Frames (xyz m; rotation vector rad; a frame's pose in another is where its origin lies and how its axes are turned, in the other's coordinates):
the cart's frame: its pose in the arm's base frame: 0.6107 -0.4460 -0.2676 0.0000 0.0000 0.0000
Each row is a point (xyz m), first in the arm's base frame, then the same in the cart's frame.
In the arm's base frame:
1: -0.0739 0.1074 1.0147
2: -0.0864 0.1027 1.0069
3: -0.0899 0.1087 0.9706
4: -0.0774 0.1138 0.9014
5: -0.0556 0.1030 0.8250
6: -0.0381 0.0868 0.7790
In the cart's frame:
1: -0.6846 0.5534 1.2823
2: -0.6971 0.5487 1.2745
3: -0.7006 0.5547 1.2382
4: -0.6881 0.5598 1.1690
5: -0.6663 0.5490 1.0926
6: -0.6488 0.5328 1.0466

